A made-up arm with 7 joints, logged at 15 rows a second.
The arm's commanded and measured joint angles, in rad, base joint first. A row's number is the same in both.
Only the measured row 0 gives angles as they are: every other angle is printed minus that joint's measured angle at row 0.
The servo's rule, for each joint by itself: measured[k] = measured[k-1] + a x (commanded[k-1-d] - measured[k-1]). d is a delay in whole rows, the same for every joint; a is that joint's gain. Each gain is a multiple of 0.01, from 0.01 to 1. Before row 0 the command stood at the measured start. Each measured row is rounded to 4 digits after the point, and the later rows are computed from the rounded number. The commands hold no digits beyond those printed.
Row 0, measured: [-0.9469 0.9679 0.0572 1.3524 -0.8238 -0.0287 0.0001]
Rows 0 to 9, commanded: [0.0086 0.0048 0.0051 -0.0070 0.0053 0.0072 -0.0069]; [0.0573 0.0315 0.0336 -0.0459 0.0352 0.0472 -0.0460]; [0.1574 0.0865 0.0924 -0.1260 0.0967 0.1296 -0.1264]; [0.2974 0.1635 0.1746 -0.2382 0.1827 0.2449 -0.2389]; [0.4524 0.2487 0.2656 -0.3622 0.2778 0.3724 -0.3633]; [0.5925 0.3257 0.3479 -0.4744 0.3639 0.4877 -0.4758]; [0.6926 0.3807 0.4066 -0.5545 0.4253 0.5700 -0.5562]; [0.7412 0.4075 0.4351 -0.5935 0.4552 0.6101 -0.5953]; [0.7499 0.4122 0.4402 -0.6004 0.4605 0.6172 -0.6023]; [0.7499 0.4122 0.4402 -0.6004 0.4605 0.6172 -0.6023]
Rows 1 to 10, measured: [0.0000 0.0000 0.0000 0.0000 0.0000 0.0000 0.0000]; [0.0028 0.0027 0.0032 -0.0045 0.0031 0.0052 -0.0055]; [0.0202 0.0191 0.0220 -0.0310 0.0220 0.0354 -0.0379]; [0.0641 0.0575 0.0656 -0.0918 0.0661 0.1032 -0.1087]; [0.1388 0.1179 0.1332 -0.1855 0.1349 0.2052 -0.2129]; [0.2392 0.1925 0.2153 -0.2986 0.2192 0.3256 -0.3332]; [0.3523 0.2684 0.2975 -0.4111 0.3046 0.4423 -0.4473]; [0.4612 0.3324 0.3651 -0.5029 0.3758 0.5342 -0.5344]; [0.5508 0.3752 0.4085 -0.5609 0.4226 0.5888 -0.5831]; [0.6145 0.3963 0.4282 -0.5862 0.4450 0.6092 -0.5985]
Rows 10 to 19, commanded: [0.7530 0.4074 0.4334 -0.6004 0.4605 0.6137 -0.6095]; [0.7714 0.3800 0.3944 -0.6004 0.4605 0.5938 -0.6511]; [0.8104 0.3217 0.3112 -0.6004 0.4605 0.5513 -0.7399]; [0.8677 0.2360 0.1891 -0.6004 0.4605 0.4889 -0.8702]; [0.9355 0.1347 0.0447 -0.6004 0.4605 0.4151 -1.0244]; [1.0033 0.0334 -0.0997 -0.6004 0.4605 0.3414 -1.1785]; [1.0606 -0.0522 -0.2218 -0.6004 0.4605 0.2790 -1.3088]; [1.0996 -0.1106 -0.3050 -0.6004 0.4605 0.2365 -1.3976]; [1.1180 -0.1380 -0.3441 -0.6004 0.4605 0.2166 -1.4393]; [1.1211 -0.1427 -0.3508 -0.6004 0.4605 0.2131 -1.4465]
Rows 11 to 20, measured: [0.6578 0.4054 0.4356 -0.5953 0.4541 0.6150 -0.6015]; [0.6883 0.4065 0.4342 -0.5986 0.4579 0.6141 -0.6079]; [0.7149 0.3914 0.4095 -0.5998 0.4594 0.5995 -0.6425]; [0.7455 0.3517 0.3486 -0.6002 0.4600 0.5648 -0.7204]; [0.7846 0.2858 0.2497 -0.6003 0.4603 0.5102 -0.8402]; [0.8329 0.1997 0.1226 -0.6004 0.4604 0.4417 -0.9876]; [0.8874 0.1049 -0.0152 -0.6004 0.4605 0.3695 -1.1403]; [0.9428 0.0154 -0.1433 -0.6004 0.4605 0.3043 -1.2751]; [0.9930 -0.0564 -0.2436 -0.6004 0.4605 0.2555 -1.3731]; [1.0330 -0.1029 -0.3059 -0.6004 0.4605 0.2275 -1.4261]
